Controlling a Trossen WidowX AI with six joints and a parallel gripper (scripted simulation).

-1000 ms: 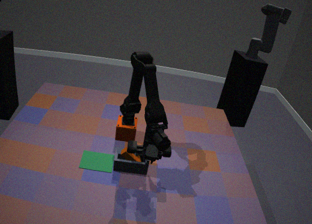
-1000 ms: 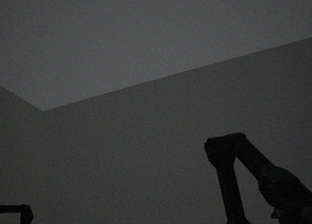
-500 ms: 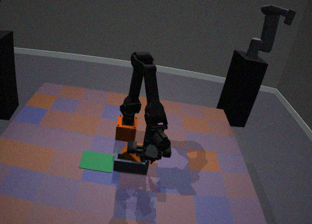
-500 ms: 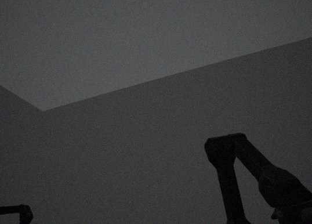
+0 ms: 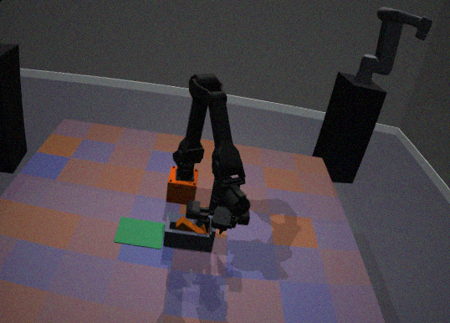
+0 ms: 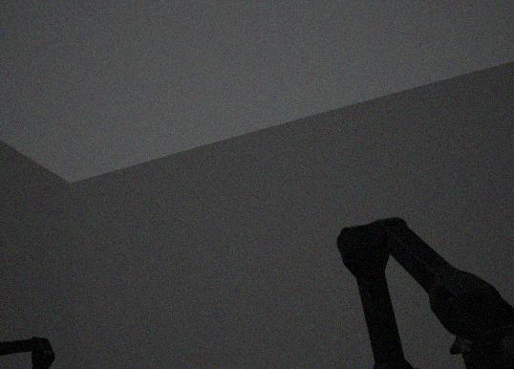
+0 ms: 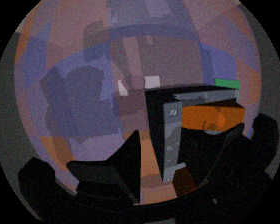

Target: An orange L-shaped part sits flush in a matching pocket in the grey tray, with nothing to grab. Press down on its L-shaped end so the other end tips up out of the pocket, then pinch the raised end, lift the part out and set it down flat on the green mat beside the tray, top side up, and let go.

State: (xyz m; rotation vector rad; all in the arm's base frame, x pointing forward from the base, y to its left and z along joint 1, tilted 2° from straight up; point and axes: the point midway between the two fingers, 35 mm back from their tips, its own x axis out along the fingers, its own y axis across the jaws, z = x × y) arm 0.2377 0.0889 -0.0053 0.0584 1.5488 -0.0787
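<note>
Right now the orange L-shaped part is 1 cm behind my gripper tip and 5 cm to the right of it. Also, from my gripper tip: green mat (2 cm behind, 23 cm to the right, 6 cm below).
</note>
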